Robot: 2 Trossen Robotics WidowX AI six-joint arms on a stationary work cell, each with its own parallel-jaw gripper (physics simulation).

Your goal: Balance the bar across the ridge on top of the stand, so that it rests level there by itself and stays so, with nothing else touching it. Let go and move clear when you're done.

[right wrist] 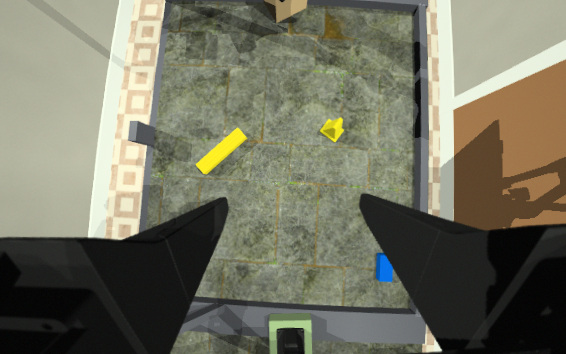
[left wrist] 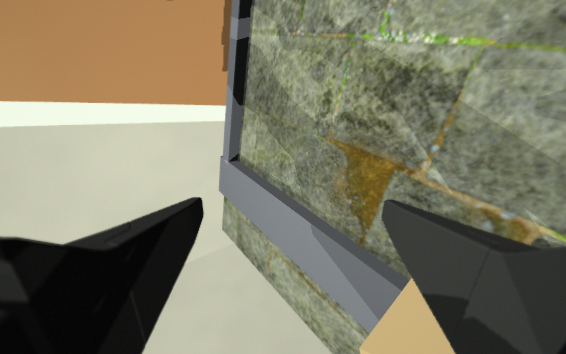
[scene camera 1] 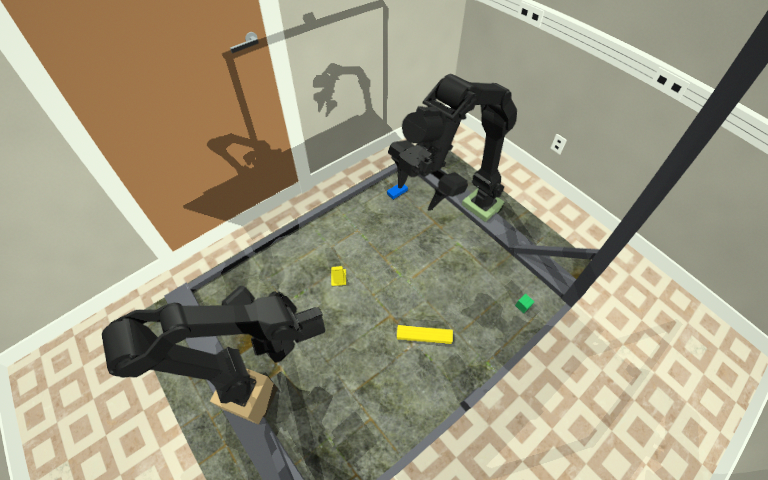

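The yellow bar lies flat on the stone-patterned table top, apart from the stand. The small yellow stand sits on the table with its ridge upward and nothing on it. My right gripper is open and empty, above the far part of the table in the scene view, with the bar and stand beyond its fingertips in the right wrist view. My left gripper is open and empty near its own base; its fingertips are hard to make out in the scene view.
A blue block lies near the right gripper, partly hidden by a finger in the right wrist view. A green cube lies right of the bar in the scene view. A dark upright post stands at the right edge.
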